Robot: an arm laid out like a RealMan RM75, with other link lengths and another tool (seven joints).
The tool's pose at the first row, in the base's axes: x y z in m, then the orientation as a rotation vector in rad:
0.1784 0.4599 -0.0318 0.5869 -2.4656 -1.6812
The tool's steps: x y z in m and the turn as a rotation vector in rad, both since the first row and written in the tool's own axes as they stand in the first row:
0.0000 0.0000 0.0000 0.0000 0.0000 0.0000
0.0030 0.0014 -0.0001 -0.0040 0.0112 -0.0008
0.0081 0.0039 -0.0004 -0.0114 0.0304 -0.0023
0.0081 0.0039 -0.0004 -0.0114 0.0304 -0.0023
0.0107 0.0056 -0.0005 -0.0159 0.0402 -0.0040
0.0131 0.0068 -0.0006 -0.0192 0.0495 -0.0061
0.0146 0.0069 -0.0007 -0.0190 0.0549 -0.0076
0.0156 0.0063 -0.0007 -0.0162 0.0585 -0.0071
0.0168 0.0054 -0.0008 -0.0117 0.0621 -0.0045
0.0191 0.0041 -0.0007 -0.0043 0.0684 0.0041
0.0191 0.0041 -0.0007 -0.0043 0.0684 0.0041
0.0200 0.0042 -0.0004 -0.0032 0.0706 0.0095
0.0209 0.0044 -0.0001 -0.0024 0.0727 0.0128
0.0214 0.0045 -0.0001 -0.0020 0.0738 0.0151
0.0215 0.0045 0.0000 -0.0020 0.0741 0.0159
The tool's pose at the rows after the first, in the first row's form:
0.1784 0.4599 -0.0318 0.5869 -2.4656 -1.6812
0.1753 0.4592 -0.0309 0.5953 -2.4541 -1.6781
0.1701 0.4578 -0.0292 0.6096 -2.4338 -1.6733
0.1701 0.4578 -0.0292 0.6096 -2.4338 -1.6733
0.1673 0.4573 -0.0279 0.6180 -2.4229 -1.6720
0.1648 0.4567 -0.0271 0.6267 -2.4135 -1.6698
0.1634 0.4561 -0.0272 0.6323 -2.4101 -1.6662
0.1626 0.4555 -0.0278 0.6344 -2.4103 -1.6604
0.1618 0.4547 -0.0288 0.6338 -2.4119 -1.6519
0.1600 0.4536 -0.0303 0.6276 -2.4138 -1.6362
0.1600 0.4536 -0.0303 0.6276 -2.4138 -1.6362
0.1590 0.4535 -0.0304 0.6221 -2.4128 -1.6315
0.1581 0.4535 -0.0305 0.6192 -2.4117 -1.6280
0.1576 0.4534 -0.0305 0.6170 -2.4111 -1.6260
0.1574 0.4534 -0.0305 0.6161 -2.4108 -1.6255

